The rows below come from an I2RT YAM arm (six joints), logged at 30 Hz.
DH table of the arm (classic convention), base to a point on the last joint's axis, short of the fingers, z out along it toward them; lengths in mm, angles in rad. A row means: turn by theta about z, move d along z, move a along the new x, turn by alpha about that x. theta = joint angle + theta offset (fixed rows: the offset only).
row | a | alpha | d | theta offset
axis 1 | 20.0 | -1.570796 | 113.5 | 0.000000
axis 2 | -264.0 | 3.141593 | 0.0 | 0.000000
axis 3 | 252.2 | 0.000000 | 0.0 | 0.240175
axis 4 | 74.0 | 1.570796 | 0.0 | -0.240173
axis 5 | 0.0 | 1.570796 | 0.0 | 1.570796
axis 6 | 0.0 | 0.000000 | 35.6 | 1.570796
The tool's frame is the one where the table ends.
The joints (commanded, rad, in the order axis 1, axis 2, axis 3, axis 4, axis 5, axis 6), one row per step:
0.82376, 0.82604, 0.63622, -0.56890, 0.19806, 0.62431
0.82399, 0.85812, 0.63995, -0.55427, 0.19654, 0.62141
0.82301, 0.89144, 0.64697, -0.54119, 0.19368, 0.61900
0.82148, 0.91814, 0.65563, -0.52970, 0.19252, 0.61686
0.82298, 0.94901, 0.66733, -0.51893, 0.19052, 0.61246
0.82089, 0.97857, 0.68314, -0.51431, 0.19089, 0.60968
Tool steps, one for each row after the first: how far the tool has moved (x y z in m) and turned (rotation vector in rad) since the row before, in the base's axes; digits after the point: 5 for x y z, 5 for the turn. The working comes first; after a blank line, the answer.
Tool pose at each row, in the base's axes (x y z in m, rotation vector in rad; the steps are taken from these numbers as rounded here):
0.12199, 0.12142, 0.24538, -0.13481, 2.36109, 0.49704
0.12569, 0.12556, 0.24279, -0.14191, 2.37307, 0.48706
0.12970, 0.12976, 0.24075, -0.14760, 2.38516, 0.47844
0.13326, 0.13324, 0.24005, -0.15015, 2.39084, 0.47298
0.13692, 0.13770, 0.23942, -0.15983, 2.39813, 0.46735
0.14098, 0.14145, 0.23972, -0.16219, 2.40529, 0.45790

0.00370, 0.00414, -0.00259, -0.01117, 0.00898, 0.00330
0.00401, 0.00420, -0.00204, -0.00981, 0.00954, 0.00271
0.00356, 0.00348, -0.00070, -0.00555, 0.00425, 0.00078
0.00366, 0.00446, -0.00063, -0.00785, 0.00513, 0.00599
0.00406, 0.00375, 0.00030, -0.00854, 0.00500, -0.00037

